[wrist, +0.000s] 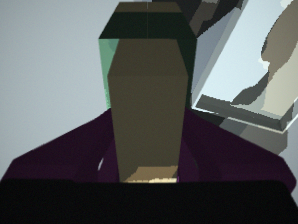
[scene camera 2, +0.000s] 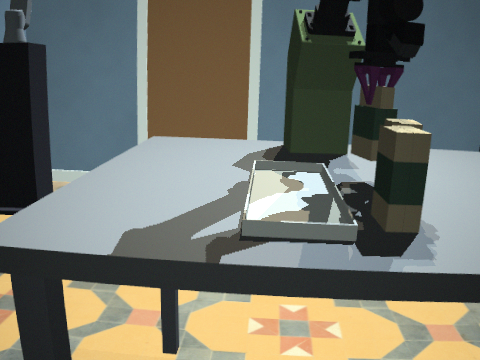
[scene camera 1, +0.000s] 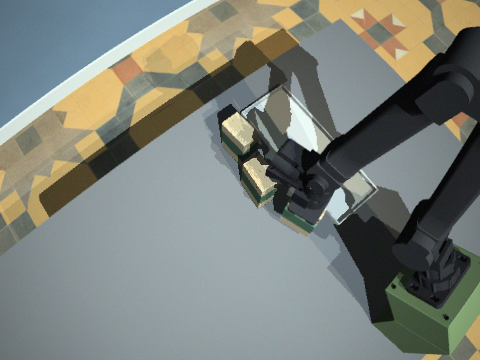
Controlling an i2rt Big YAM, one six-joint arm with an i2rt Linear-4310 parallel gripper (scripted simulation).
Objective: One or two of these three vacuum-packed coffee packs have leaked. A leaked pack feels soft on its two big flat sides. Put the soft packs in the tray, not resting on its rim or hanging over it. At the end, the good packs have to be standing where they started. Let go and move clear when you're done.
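Observation:
A white tray (scene camera 2: 300, 200), (wrist: 246, 85), (scene camera 1: 278, 116) is part of the scene, visible from the wrist as well as from the scene cameras. The gripper (scene camera 2: 375, 104), (wrist: 147, 111) is visible too, from scene camera 2 and in the wrist view.

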